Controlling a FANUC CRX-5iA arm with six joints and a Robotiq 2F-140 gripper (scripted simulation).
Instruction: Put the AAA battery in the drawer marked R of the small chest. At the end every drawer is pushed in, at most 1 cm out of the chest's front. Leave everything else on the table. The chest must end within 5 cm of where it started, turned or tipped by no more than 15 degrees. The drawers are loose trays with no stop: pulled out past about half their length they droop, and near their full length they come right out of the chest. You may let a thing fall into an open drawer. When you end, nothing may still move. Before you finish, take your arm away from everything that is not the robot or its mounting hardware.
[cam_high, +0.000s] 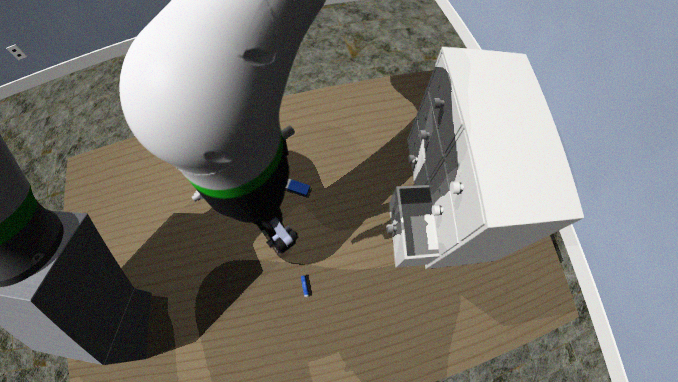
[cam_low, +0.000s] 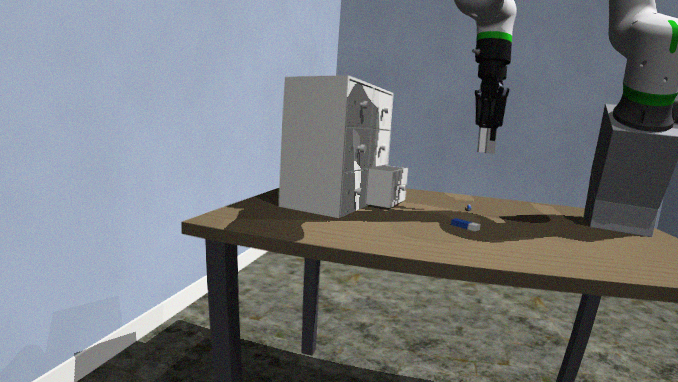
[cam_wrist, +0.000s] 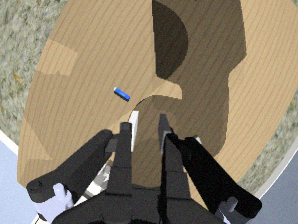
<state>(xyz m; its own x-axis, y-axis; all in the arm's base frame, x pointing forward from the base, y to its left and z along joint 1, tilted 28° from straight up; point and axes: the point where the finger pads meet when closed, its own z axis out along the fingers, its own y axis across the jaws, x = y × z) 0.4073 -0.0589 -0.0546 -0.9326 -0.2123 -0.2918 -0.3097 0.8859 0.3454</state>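
Right now the AAA battery is 10 mm ahead of my hand, 70 mm to the right of it and 200 mm below it. The rest, counted from my hand: drawer (290 mm ahead, 60 mm to the right, 170 mm below).
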